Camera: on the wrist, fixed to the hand. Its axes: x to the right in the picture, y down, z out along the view.
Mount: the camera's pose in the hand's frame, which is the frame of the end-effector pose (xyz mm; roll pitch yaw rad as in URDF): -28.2 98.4 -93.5 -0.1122 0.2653 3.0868
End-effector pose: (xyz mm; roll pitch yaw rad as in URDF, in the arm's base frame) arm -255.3 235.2 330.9 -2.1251 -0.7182 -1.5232
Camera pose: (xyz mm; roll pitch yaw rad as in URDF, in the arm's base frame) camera -386.4 227.5 286.4 2.2103 0.5992 1.9269
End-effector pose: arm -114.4 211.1 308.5 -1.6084 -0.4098 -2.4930
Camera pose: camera -182.6 281.3 210.3 1.6258 0.4371 0.9443
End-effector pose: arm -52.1 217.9 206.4 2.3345 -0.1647 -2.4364
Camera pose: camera -14.3 250.8 335.7 -2.4476 -0.0586 0.5515
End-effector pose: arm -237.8 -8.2 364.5 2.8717 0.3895 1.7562
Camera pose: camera -172.4 22.5 482.8 -2.9645 -0.6595 -1.4094
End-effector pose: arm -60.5 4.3 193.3 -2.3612 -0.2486 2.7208
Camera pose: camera 19.3 117.3 183.7 2.2948 0.0927 -0.1959
